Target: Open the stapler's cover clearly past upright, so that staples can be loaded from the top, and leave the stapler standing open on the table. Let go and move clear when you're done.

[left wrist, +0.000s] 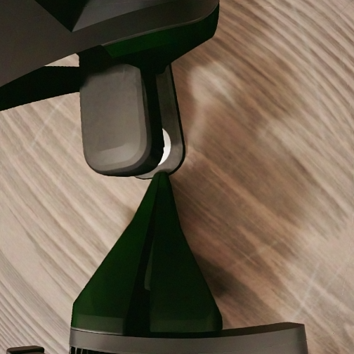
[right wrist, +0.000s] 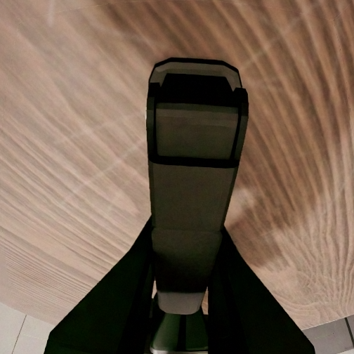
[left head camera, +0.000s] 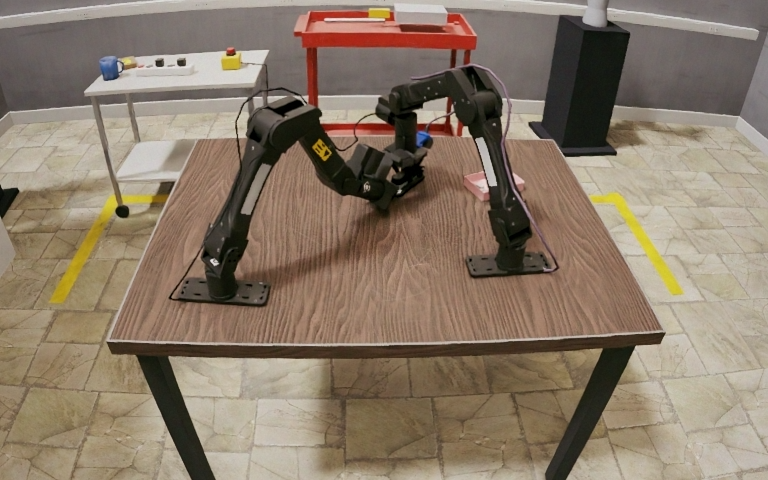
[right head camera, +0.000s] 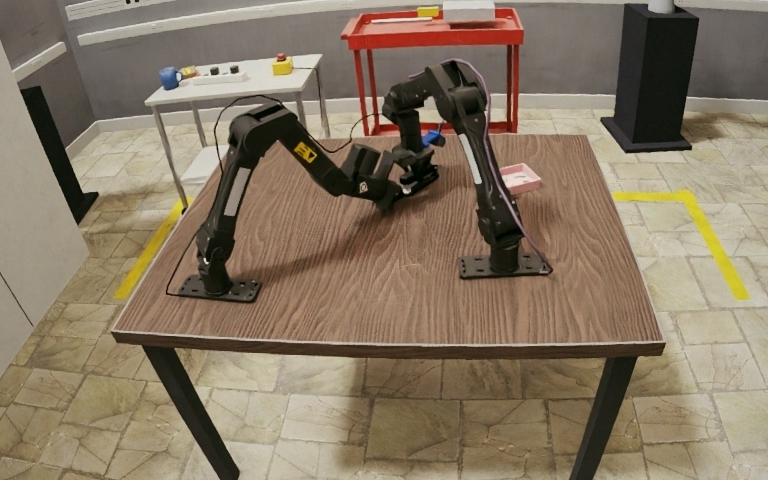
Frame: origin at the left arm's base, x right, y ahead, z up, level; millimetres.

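Where they show: left gripper, between the fingertips: (left head camera: 394, 195) (right head camera: 403, 195); right gripper, between the fingertips: (left head camera: 405, 181) (right head camera: 416, 180); left arm's base, origin of its link: (left head camera: 223, 293) (right head camera: 219, 290); right arm's base, origin of its link: (left head camera: 508, 265) (right head camera: 503, 267).
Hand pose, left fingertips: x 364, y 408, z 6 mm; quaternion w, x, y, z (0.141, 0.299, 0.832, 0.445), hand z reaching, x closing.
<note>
Each offset is from my left fingertips to the top centre of the thing. "spot": to the spot under its first point.
The dark stapler @[spot: dx +50, dy +58, dz +5 mm] (left head camera: 412, 183) (right head camera: 423, 181) (left wrist: 113, 120) (right wrist: 193, 195) stands at the back middle of the table, its cover down over the base. A white round spot shows on the base's front end in the left wrist view. My right gripper (right wrist: 185, 218) is shut on the stapler from above, its fingers along both sides. My left gripper (left wrist: 162, 177) is shut and empty. Its pointed tip is at the stapler's front end, just beside the cover's nose and over or against the base's end; contact is unclear. In both head views the arms partly hide the stapler.
A pink tray @[dx +281, dy +78, dz +22 mm] (left head camera: 475, 183) (right head camera: 522, 178) with small things in it lies on the table, right of the stapler. The right arm passes in front of part of it. A white side table (left head camera: 203, 82), a red cart (left head camera: 390, 40) and a black pedestal (left head camera: 589, 84) stand behind the table.
</note>
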